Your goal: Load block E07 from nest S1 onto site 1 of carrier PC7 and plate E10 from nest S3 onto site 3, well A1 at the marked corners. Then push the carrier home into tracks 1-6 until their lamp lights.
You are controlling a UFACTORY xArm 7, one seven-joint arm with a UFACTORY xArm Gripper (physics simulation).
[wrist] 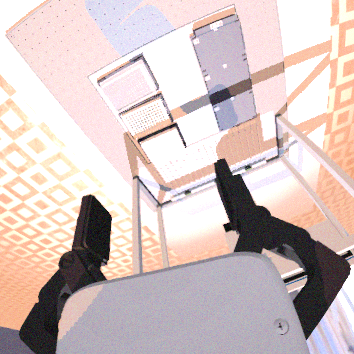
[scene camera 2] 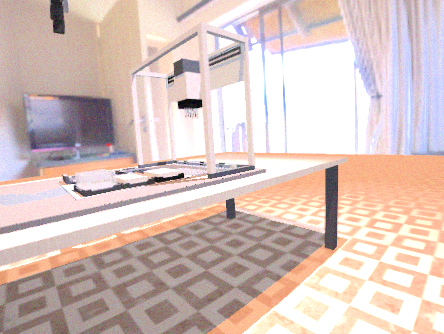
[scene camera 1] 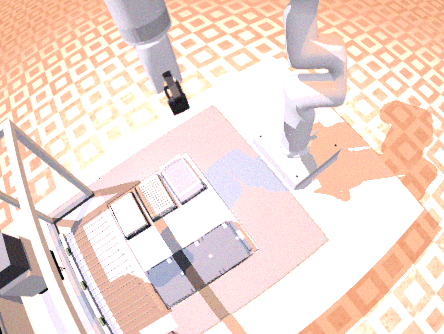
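Where they show: gripper, fingertip midpoint: (wrist: 157, 189) (scene camera 2: 58, 27) (scene camera 1: 173, 94); arm's base, link origin: (scene camera 1: 294, 141).
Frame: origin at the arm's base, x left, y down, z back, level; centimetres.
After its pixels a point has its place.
A tall lilac labware piece (scene camera 1: 184, 179) {x -4.8, y -0.7, z -38.6 cm} (scene camera 2: 95, 179) (wrist: 129, 84) {x -5.7, y -1.2, z -38.4 cm}, a piece with a grid of round wells (scene camera 1: 156, 196) {x -4.6, y 1.1, z -49.4 cm} (scene camera 2: 131, 177) {x -8.9, y 1.1, z -49.5 cm} (wrist: 146, 116) {x -5.0, y 2.2, z -49.8 cm} and a plain white-topped piece (scene camera 1: 128, 215) {x -2.8, y 1.1, z -60.8 cm} (scene camera 2: 165, 172) {x -7.8, y 1.3, z -60.8 cm} (wrist: 162, 145) {x -3.5, y 1.1, z -60.7 cm} sit in a row of three dark-edged nests. Their labels and the nest numbers are not readable. The grey carrier (scene camera 1: 215, 255) {x 21.0, y 2.6, z -40.7 cm} (wrist: 220, 60) {x 19.5, y 2.6, z -40.5 cm} lies flat beside the row, with no labware on it. Striped tracks (scene camera 1: 107, 250) {x 4.3, y 3.7, z -73.3 cm} (wrist: 192, 160) {x 4.9, y 3.7, z -72.8 cm} run toward the frame. My gripper (scene camera 1: 179, 106) {x -0.5, y -44.7, z -34.1 cm} (scene camera 2: 59, 27) {x -0.5, y -44.7, z -34.1 cm} (wrist: 157, 189) {x -0.5, y -44.7, z -34.1 cm} is open and empty, high above the table and off to the nests' side.
A white gantry frame (scene camera 1: 22, 165) {x -4.5, y -42.7, z -69.5 cm} (scene camera 2: 204, 100) {x -18.2, y -20.7, z -71.6 cm} (wrist: 136, 225) {x -17.4, y -19.3, z -71.4 cm} stands over the far end of the tracks. A pipetting head (scene camera 2: 190, 86) {x 6.9, y -30.7, z -79.9 cm} hangs inside it. Small green marks (scene camera 1: 84, 285) {x 12.8, y 1.7, z -85.3 cm} line a rail at the tracks' end. The arm's base (scene camera 1: 287, 167) {x 7.0, y 0.1, z -7.4 cm} stands at the table's opposite side.
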